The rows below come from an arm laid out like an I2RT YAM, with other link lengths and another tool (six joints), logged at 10 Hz.
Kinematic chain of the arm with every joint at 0, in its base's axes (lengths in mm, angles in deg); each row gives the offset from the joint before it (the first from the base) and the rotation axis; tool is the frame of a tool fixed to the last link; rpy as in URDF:
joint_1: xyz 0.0 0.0 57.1 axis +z
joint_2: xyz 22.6 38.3 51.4 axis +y
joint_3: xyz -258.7 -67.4 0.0 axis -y
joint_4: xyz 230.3 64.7 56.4 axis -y
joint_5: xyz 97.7 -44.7 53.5 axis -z
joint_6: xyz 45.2 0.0 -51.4 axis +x
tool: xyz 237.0 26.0 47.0 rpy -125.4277 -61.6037 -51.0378
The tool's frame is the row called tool.
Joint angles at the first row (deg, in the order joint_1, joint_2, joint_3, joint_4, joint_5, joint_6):
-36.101 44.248 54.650 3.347 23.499 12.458
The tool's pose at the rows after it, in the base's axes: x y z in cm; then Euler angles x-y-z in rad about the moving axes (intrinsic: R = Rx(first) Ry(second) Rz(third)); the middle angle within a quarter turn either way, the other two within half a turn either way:
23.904 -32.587 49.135 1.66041 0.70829 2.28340
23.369 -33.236 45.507 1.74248 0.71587 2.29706
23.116 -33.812 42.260 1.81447 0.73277 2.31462
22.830 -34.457 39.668 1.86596 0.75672 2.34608
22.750 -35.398 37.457 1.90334 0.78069 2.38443
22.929 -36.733 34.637 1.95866 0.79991 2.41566
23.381 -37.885 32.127 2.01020 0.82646 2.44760
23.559 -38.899 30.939 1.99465 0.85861 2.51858
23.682 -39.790 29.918 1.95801 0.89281 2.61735
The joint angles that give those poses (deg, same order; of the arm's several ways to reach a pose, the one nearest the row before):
-37.426 40.862 52.265 -2.025 23.758 18.070
-38.832 38.737 49.937 -6.540 22.562 23.160
-40.900 37.413 47.896 -9.889 19.900 27.885
-44.239 36.674 46.013 -11.676 15.528 32.208
-47.896 37.190 44.122 -11.434 10.826 35.966
-51.339 39.209 42.270 -10.483 6.396 39.637
-54.038 41.870 40.952 -9.100 2.245 43.055
-56.467 43.889 38.567 -4.645 -1.351 46.356
-58.284 45.864 35.999 0.426 -4.293 50.593

